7 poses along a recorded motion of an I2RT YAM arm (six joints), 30 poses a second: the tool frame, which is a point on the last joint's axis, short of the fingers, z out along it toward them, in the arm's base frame.
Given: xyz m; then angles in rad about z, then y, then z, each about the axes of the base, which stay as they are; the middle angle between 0 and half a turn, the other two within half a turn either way.
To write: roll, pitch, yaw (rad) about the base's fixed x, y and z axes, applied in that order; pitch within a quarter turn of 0, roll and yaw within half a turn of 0; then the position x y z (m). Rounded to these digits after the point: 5 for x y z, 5 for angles.
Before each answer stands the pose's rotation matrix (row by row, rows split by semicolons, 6 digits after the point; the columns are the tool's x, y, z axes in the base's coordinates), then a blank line. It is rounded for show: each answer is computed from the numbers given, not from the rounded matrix.
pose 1, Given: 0.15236 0.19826 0.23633 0.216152 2.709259 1.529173
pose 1, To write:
-0.251190 -0.967781 0.017435; -0.877169 0.235214 0.418628; -0.409241 0.089862 -0.907990

3.04295 0.42162 -1.84970 0.15236 0.19826 0.23633
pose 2, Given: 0.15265 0.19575 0.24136 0.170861 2.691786 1.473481
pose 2, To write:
-0.255450 -0.965899 0.042245; -0.866699 0.248141 0.432734; -0.428460 0.073928 -0.900531

3.05968 0.44279 -1.85742 0.15265 0.19575 0.24136
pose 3, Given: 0.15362 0.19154 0.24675 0.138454 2.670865 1.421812
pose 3, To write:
-0.267507 -0.961201 0.067320; -0.852446 0.268652 0.448511; -0.449195 0.062593 -0.891239

3.07148 0.46586 -1.87488 0.15362 0.19154 0.24675
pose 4, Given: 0.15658 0.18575 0.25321 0.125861 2.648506 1.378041
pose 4, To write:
-0.290613 -0.952534 0.090676; -0.833677 0.298576 0.464581; -0.469603 0.059419 -0.880876

3.07424 0.48884 -1.90622 0.15658 0.18575 0.25321
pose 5, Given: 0.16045 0.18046 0.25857 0.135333 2.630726 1.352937
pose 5, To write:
-0.318551 -0.941997 0.105678; -0.814752 0.329076 0.477376; -0.484463 0.065967 -0.872321

3.06611 0.50575 -1.94350 0.16045 0.18046 0.25857
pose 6, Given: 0.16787 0.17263 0.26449 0.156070 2.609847 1.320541
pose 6, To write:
-0.361457 -0.923895 0.125569; -0.786430 0.374443 0.491244; -0.500876 0.078813 -0.861923

3.05041 0.52461 -2.00162 0.16787 0.17263 0.26449
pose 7, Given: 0.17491 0.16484 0.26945 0.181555 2.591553 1.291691
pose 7, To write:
-0.404573 -0.903096 0.144007; -0.756301 0.418938 0.502493; -0.514130 0.094382 -0.852504

3.03133 0.53999 -2.06200 0.17491 0.16484 0.26945
